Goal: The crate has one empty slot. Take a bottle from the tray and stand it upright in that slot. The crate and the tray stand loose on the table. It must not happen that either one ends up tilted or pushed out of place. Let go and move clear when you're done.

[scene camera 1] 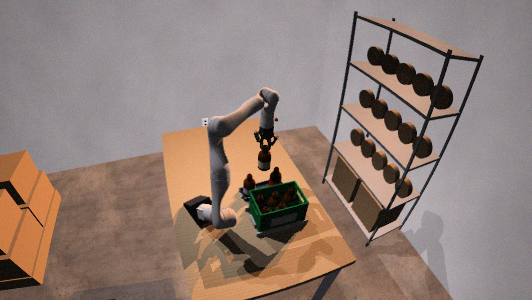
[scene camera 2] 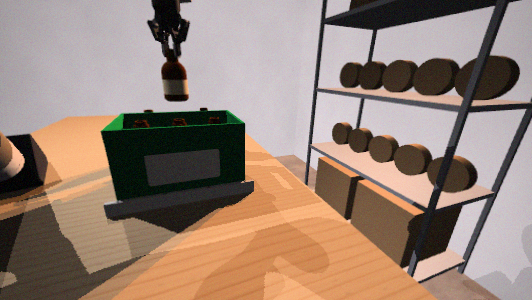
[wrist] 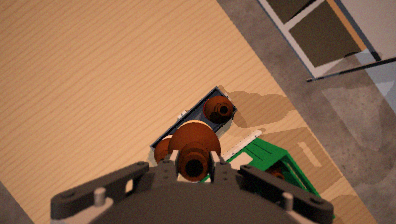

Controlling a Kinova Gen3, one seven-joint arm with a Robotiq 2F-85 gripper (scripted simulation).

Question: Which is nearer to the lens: the brown bottle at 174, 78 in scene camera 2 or the green crate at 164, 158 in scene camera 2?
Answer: The green crate.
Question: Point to a brown bottle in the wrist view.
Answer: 194, 138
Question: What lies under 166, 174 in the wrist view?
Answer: The gripper.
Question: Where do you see a green crate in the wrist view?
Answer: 258, 153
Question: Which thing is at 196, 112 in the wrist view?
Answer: A tray.
